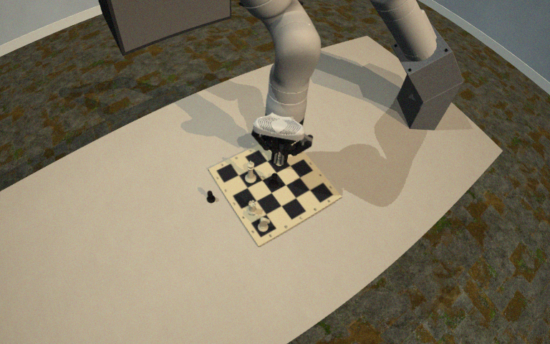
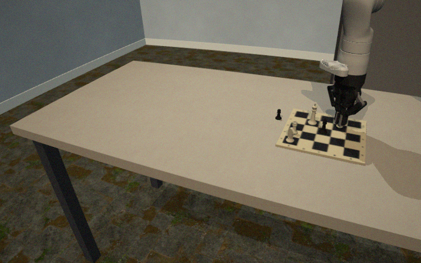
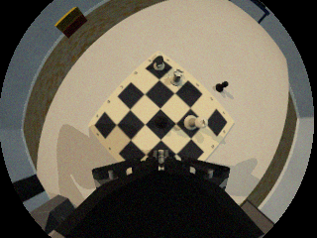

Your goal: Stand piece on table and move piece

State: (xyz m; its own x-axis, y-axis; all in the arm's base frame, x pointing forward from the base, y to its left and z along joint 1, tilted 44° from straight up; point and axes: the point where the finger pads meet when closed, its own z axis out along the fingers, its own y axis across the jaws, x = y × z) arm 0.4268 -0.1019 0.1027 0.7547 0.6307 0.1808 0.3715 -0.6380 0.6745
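Now: the white pawn 1 cm below my hand. The rest, counted from my hand: chessboard: 5 cm ahead, 3 cm below, 2 cm to the left; white king: 7 cm ahead, 2 cm to the right; black pawn: 17 cm ahead, 6 cm to the right, 2 cm below.
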